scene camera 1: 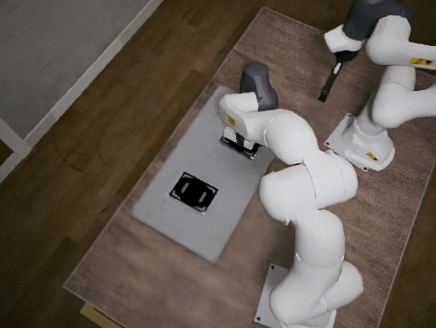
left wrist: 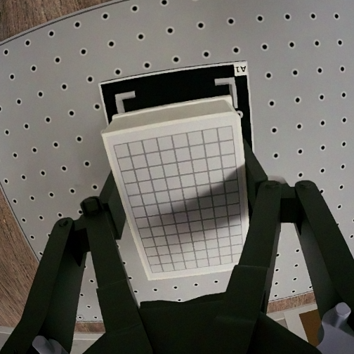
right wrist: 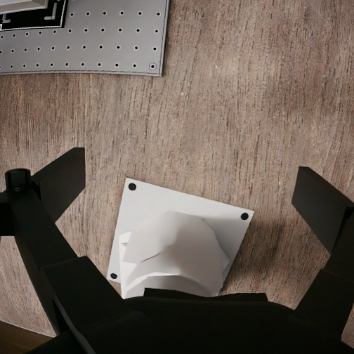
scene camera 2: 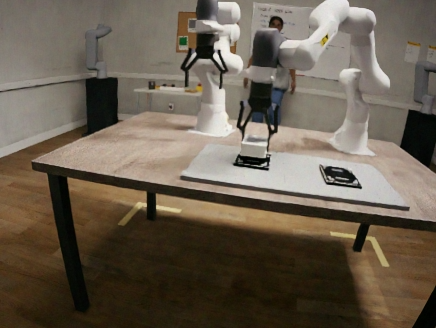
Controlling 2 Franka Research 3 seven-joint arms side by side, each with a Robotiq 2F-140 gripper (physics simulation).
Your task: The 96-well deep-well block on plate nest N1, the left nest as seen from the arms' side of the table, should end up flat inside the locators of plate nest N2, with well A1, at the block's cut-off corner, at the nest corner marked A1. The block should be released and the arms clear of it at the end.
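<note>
The white deep-well block (scene camera 1: 248, 144) (scene camera 2: 253, 148) (left wrist: 175, 170) (right wrist: 25, 4) is upright at nest N2 (scene camera 2: 252, 162) (left wrist: 167, 84) (right wrist: 59, 22). In the left wrist view its far end lies near two corner locators, its far right corner looks cut off, and the A1 label (left wrist: 241, 69) is beyond that corner. Whether its base touches the nest is unclear. My left gripper (scene camera 2: 256, 143) (left wrist: 182, 164) is shut on the block's long sides. Nest N1 (scene camera 1: 194, 192) (scene camera 2: 340, 176) is empty. My right gripper (scene camera 2: 204, 86) (right wrist: 191, 176) is open and empty, high above the table.
Both nests are on a grey perforated board (scene camera 1: 170, 225) (scene camera 2: 295, 185) (left wrist: 45, 115) (right wrist: 110, 40) on the wooden table (scene camera 1: 150, 270) (scene camera 2: 110, 155). The right arm's base plate (scene camera 1: 345, 131) (right wrist: 135, 202) stands behind the board. The left arm reaches over the board.
</note>
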